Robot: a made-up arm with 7 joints.
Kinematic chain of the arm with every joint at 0, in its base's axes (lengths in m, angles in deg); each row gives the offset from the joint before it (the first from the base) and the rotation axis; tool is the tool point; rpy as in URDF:
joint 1: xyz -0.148 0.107 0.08 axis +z
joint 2: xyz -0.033 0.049 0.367 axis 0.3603 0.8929 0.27
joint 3: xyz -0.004 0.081 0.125 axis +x
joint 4: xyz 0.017 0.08 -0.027 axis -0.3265 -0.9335 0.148
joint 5: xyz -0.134 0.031 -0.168 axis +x
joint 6: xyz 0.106 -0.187 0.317 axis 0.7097 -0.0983 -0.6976
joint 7: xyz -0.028 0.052 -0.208 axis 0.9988 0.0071 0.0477
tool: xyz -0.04 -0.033 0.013 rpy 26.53 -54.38 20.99
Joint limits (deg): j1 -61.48..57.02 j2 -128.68..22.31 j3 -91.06..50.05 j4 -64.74..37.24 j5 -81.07..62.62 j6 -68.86..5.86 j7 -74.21..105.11
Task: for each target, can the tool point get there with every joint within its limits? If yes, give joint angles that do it. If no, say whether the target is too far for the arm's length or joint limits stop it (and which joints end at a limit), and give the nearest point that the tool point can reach.
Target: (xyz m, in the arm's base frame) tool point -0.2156 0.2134 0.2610
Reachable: yes | joints -50.15 -94.45 -45.14 -35.23 47.17 -2.68 -47.54
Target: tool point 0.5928 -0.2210 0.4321
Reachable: no: joint limits stop it (at a limit: joint 2, joint 3, joint 5, joint 6, joint 7) | nearest point 0.2623 -0.0747 0.4087 | short by 0.362 m
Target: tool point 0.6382 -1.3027 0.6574
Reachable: no: too far | nearest point 0.0886 -0.2673 0.4590 | short by 1.189 m
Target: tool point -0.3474 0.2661 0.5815
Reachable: yes | joints -43.86 -43.44 -77.11 3.42 34.90 -11.51 -4.04
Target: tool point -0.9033 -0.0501 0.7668
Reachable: no: joint limits stop it (at a limit: joint 3, joint 4, joint 5, joint 6) | nearest point -0.6746 -0.0025 0.6601 | short by 0.257 m
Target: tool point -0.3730 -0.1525 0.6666
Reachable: yes | joints 27.07 -50.04 -69.38 4.11 42.40 -57.76 32.30
